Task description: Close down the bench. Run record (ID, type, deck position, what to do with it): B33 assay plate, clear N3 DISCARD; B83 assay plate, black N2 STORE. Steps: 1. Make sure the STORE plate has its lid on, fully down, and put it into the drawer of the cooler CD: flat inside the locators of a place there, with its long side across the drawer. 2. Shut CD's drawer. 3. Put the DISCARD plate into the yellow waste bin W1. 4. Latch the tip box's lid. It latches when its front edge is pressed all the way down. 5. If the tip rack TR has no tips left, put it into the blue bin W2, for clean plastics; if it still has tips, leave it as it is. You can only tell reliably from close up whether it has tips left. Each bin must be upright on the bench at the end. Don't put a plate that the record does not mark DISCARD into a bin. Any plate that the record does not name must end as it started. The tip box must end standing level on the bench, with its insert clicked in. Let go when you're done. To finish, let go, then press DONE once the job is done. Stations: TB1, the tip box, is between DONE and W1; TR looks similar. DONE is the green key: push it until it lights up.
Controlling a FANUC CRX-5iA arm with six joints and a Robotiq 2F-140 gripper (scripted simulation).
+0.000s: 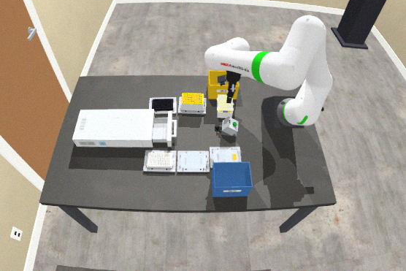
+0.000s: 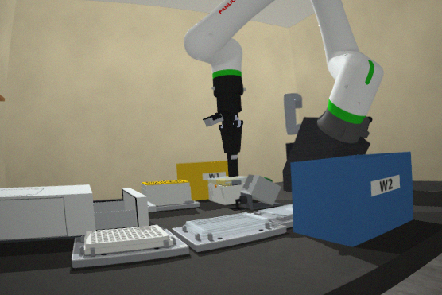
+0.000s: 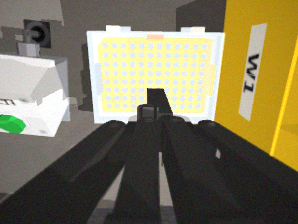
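My hand is 50 mm above the clear tip box lid and 20 mm short of it. Round my hand: DONE key block: 150 mm to the left, 50 mm below; yellow tip box insert: 50 mm below, 20 mm ahead; tip box TB1: 60 mm below, 20 mm ahead.
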